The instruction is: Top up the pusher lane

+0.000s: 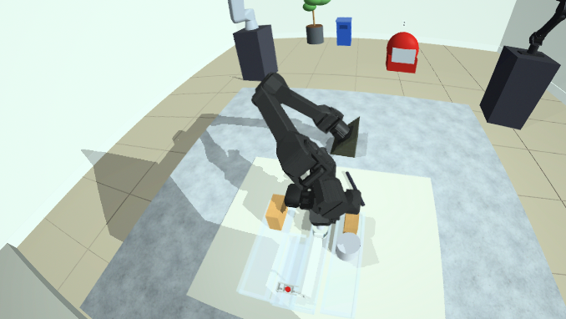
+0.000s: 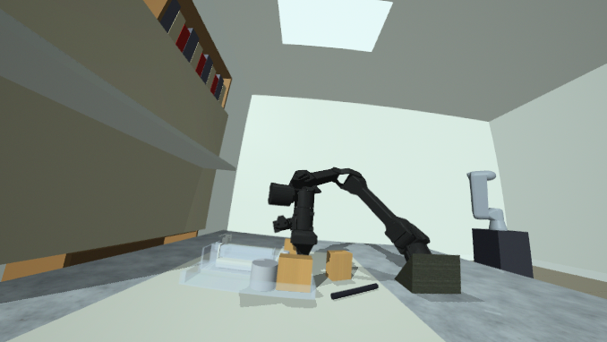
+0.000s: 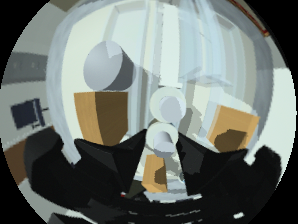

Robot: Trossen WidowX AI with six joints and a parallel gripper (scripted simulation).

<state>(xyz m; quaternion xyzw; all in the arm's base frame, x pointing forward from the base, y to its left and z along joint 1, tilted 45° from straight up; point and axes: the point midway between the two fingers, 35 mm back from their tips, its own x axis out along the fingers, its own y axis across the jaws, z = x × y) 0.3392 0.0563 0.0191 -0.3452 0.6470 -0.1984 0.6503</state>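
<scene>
My gripper tip is 14 cm past the black rod, 6 cm to the right of it and 2 cm above it. Also, from my gripper tip: red dot 23 cm ahead, 4 cm above; clear pusher lane 15 cm ahead, 1 cm below.
</scene>
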